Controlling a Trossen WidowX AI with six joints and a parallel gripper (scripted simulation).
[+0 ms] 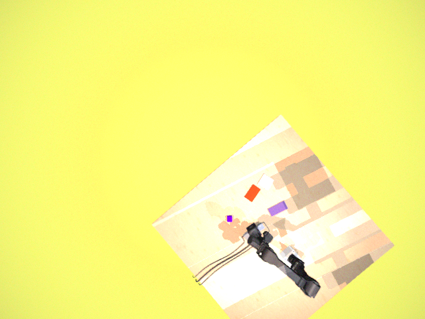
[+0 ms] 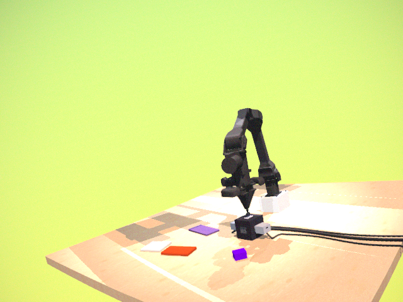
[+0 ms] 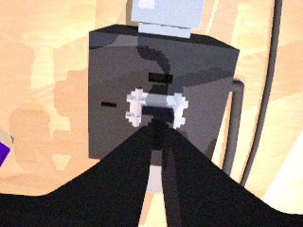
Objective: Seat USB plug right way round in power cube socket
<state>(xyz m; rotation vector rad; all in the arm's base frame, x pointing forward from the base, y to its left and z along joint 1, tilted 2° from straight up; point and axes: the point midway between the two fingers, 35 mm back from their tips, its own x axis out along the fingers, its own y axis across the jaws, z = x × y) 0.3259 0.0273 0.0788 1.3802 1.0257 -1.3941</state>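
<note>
Right now the usb socket is 40 mm below my gripper tip. From my gripper tip the other things lie so: purple block: 190 mm ahead, 50 mm to the left, 100 mm below; purple flat tile: 50 mm behind, 240 mm to the right, 100 mm below; usb plug: 20 mm below.
</note>
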